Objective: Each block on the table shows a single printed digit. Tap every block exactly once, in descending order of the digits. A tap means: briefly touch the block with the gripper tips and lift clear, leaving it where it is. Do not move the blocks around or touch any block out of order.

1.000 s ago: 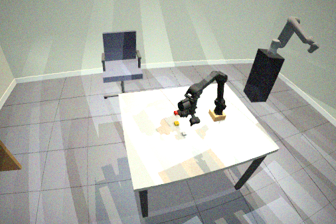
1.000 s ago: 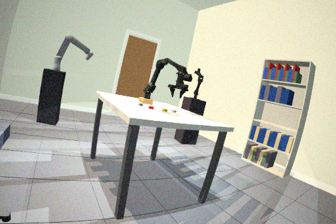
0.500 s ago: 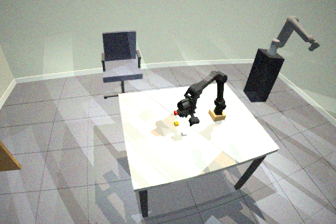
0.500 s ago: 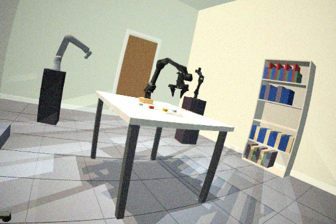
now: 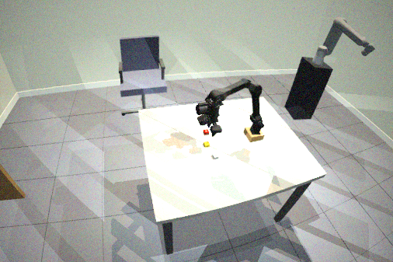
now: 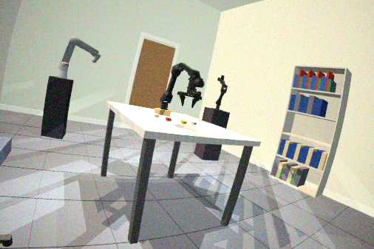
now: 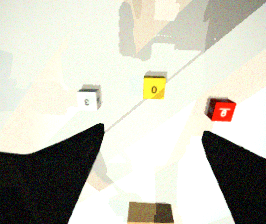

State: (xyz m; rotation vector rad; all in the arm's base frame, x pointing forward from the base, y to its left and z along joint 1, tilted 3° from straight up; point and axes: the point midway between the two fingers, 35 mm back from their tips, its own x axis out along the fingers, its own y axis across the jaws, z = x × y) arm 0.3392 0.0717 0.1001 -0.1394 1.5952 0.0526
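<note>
The red block is 1 cm behind my gripper tip, 12 cm to the right of it and 11 cm below it. Also, from my gripper tip: yellow block 1 cm ahead, 1 cm to the right, 11 cm below; then white block 3 cm behind, 10 cm to the left, 11 cm below.
</note>
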